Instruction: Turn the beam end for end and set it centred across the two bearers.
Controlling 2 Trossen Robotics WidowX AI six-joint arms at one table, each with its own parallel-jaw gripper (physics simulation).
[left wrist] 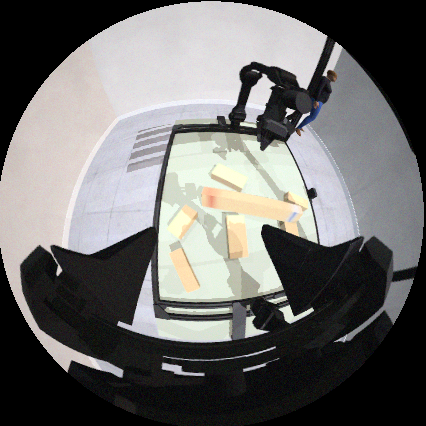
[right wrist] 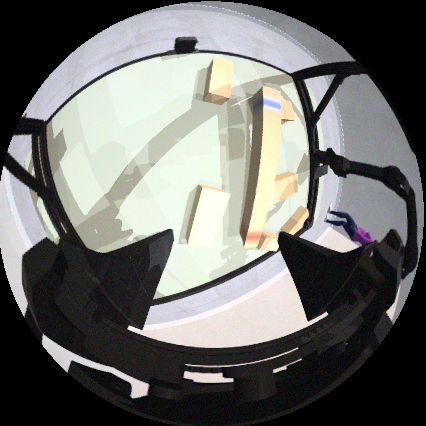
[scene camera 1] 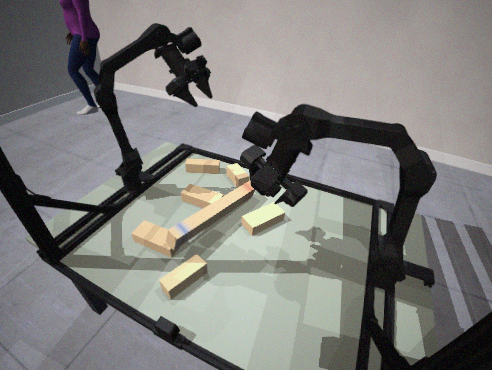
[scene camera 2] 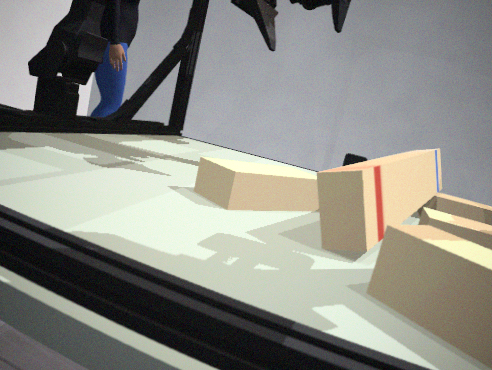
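Pixels of known places: left gripper, fingertip midpoint: (left wrist: 209, 230) (scene camera 1: 204, 102); right gripper, fingertip midpoint: (left wrist: 259, 145) (right wrist: 228, 236) (scene camera 2: 303, 41); left arm's base, link origin: (left wrist: 257, 306) (right wrist: 316, 155) (scene camera 1: 133, 187); right arm's base, link origin: (left wrist: 233, 127) (scene camera 1: 381, 279) (scene camera 2: 53, 117).
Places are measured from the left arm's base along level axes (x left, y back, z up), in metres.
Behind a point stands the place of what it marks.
The long wooden beam (scene camera 1: 215, 212) @[x -0.027, y -0.391, z 0.062 m] (scene camera 2: 405, 195) @[x 0.065, y -0.369, z 0.028 m] (left wrist: 255, 205) @[x 0.012, y -0.365, z 0.059 m] (right wrist: 265, 160) @[x -0.024, y -0.385, z 0.064 m] lies among loose blocks, with a blue band near one end and a red band near the other. In scene camera 1 the blue end is lower left, beside a block (scene camera 1: 153, 237) @[x -0.172, y -0.255, z 0.019 m], and the red end upper right. The frames do not show which blocks are the bearers. My left gripper (scene camera 1: 203, 101) @[x 0.177, y -0.237, z 0.325 m] (left wrist: 209, 230) @[x 0.177, y -0.237, z 0.325 m] is open and empty, high above the table's far left. My right gripper (scene camera 1: 267, 197) @[x 0.004, y -0.530, z 0.175 m] (scene camera 2: 306, 41) @[x 0.004, y -0.530, z 0.175 m] (right wrist: 228, 236) @[x 0.004, y -0.530, z 0.175 m] is open and empty, raised above the table near the red end; it partly hides that end in scene camera 1.
Similar blocks lie around the beam: one (scene camera 1: 263, 218) @[x 0.060, y -0.523, z 0.019 m] (right wrist: 207, 215) @[x 0.068, y -0.513, z 0.019 m] right of it, one (scene camera 1: 183, 276) @[x -0.244, y -0.418, z 0.025 m] (right wrist: 220, 80) @[x -0.213, y -0.416, z 0.025 m] at the front, one (scene camera 1: 201, 196) @[x 0.061, y -0.280, z 0.019 m] (left wrist: 236, 240) @[x 0.079, y -0.257, z 0.019 m] on its left, and two (scene camera 1: 236, 173) @[x 0.242, y -0.333, z 0.028 m] (scene camera 1: 202, 165) @[x 0.236, y -0.174, z 0.021 m] further back. A black frame edges the table. A person (scene camera 1: 82, 50) stands beyond.
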